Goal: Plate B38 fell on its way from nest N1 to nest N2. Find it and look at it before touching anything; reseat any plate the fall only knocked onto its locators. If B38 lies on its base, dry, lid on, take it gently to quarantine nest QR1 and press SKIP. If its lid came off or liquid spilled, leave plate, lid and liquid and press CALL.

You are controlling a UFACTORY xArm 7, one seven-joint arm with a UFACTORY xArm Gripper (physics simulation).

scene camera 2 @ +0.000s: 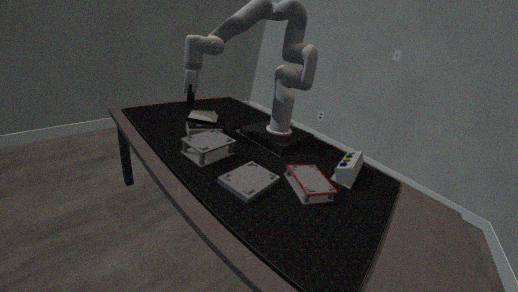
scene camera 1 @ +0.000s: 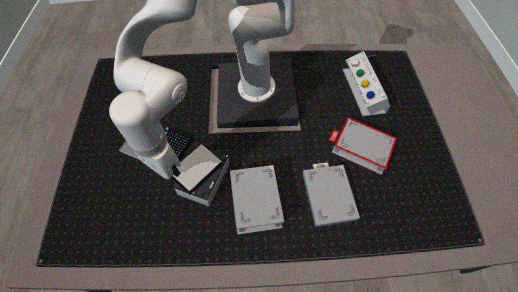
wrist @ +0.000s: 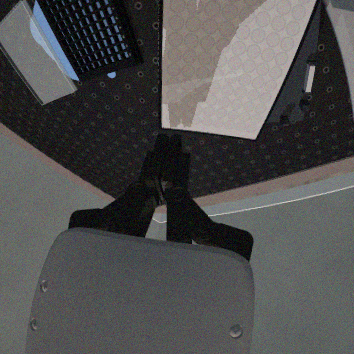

Labels:
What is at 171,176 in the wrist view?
The gripper.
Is the gripper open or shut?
Shut.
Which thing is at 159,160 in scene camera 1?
The gripper.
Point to a dark station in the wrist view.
292,102

